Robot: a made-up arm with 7 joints. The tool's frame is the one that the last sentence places. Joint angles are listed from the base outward.
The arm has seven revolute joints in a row. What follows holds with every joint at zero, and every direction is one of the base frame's.
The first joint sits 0.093 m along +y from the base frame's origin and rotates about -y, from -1.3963 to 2 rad.
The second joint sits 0.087 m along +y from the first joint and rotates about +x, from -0.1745 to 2 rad.
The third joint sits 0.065 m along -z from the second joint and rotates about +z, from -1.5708 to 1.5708 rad.
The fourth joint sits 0.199 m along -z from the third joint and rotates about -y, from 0 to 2.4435 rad.
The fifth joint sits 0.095 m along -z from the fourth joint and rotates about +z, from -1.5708 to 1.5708 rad.
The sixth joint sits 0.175 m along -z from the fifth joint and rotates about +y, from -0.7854 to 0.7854 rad.
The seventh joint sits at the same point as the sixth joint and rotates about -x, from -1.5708 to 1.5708 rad.
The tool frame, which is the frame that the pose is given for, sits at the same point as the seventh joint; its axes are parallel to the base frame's.
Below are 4 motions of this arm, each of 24 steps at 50 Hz.
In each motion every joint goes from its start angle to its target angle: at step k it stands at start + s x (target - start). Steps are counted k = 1, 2, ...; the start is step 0. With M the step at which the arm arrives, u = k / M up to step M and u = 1 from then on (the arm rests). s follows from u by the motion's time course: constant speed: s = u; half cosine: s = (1 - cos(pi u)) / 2; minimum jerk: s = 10 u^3 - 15 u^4 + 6 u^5.
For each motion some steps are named. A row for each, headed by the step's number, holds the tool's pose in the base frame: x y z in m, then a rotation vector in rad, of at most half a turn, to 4 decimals.
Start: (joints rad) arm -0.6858 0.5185 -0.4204 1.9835 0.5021 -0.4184 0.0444
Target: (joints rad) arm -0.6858 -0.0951 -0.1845 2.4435 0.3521 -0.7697 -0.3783
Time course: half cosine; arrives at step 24
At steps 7, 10, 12, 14, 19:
7: 0.0710 0.1522 -0.2610 -0.6026 -1.6221 0.0932
10: 0.0815 0.1425 -0.2367 -0.5470 -1.7888 0.2809
12: 0.0878 0.1385 -0.2184 -0.4976 -1.9026 0.4286
14: 0.0928 0.1369 -0.2001 -0.4415 -2.0079 0.5826
19: 0.0979 0.1400 -0.1633 -0.3050 -2.1972 0.9165

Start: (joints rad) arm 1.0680 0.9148 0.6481 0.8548 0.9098 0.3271 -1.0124
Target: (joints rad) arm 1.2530 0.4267 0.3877 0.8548 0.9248 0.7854 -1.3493
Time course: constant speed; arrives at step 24
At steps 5, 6, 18, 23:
5: 0.2727 0.5788 0.0523 0.2089 -1.1619 1.9813
6: 0.2812 0.5730 0.0513 0.2014 -1.1329 1.9565
18: 0.3736 0.4862 0.0537 0.1665 -0.8568 1.6095
23: 0.4046 0.4420 0.0616 0.1802 -0.7812 1.4460

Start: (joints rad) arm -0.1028 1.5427 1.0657 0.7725 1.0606 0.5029 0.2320
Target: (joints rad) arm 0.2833 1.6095 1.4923 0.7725 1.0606 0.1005 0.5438
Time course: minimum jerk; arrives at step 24
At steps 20, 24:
20: -0.0374 0.6302 0.2014 0.4624 -2.8528 0.4102
24: -0.0432 0.6298 0.2014 0.4735 -2.8914 0.3980

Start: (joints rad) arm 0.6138 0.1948 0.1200 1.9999 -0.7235 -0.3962 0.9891
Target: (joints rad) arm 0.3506 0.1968 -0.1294 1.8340 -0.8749 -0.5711 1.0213
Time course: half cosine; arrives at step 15
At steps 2, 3, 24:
2: 0.2841 0.2361 0.0190 0.9081 -1.8647 -1.6255
3: 0.2869 0.2334 0.0136 0.8897 -1.8443 -1.6511
24: 0.3103 0.1849 -0.0958 0.5239 -1.4927 -2.0732

